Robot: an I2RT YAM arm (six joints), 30 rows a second.
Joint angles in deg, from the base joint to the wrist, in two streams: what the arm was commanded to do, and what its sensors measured. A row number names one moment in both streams.
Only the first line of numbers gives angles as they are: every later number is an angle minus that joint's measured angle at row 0.
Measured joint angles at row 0:
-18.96, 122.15, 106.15, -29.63, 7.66, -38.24
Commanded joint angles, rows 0 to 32:
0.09, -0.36, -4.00, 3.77, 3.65, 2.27
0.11, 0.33, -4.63, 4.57, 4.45, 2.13
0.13, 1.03, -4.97, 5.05, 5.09, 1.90
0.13, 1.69, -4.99, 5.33, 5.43, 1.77
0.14, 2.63, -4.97, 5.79, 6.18, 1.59
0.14, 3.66, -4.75, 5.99, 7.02, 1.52
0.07, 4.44, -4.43, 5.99, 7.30, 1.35
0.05, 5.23, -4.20, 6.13, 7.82, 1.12
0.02, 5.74, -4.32, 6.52, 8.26, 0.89
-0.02, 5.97, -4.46, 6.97, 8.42, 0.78
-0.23, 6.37, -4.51, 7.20, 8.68, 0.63
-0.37, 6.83, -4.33, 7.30, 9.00, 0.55
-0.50, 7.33, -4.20, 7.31, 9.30, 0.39
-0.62, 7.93, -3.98, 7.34, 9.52, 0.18
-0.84, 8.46, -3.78, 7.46, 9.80, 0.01
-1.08, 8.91, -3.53, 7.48, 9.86, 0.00
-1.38, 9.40, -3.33, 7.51, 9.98, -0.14
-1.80, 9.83, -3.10, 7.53, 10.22, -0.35
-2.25, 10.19, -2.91, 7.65, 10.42, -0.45
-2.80, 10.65, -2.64, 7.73, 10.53, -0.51
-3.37, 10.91, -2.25, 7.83, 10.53, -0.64
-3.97, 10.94, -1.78, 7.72, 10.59, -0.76
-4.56, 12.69, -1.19, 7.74, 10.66, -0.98
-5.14, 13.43, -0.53, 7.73, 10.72, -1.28
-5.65, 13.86, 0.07, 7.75, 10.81, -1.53
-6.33, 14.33, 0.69, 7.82, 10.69, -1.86
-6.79, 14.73, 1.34, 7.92, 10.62, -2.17
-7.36, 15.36, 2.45, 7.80, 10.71, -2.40
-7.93, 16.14, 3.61, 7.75, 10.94, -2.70
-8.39, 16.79, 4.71, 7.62, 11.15, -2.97
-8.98, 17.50, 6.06, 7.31, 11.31, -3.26
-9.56, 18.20, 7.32, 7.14, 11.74, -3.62
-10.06, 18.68, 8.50, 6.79, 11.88, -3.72
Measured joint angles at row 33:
-8.42, 16.32, 5.62, 8.59, 9.57, -2.29
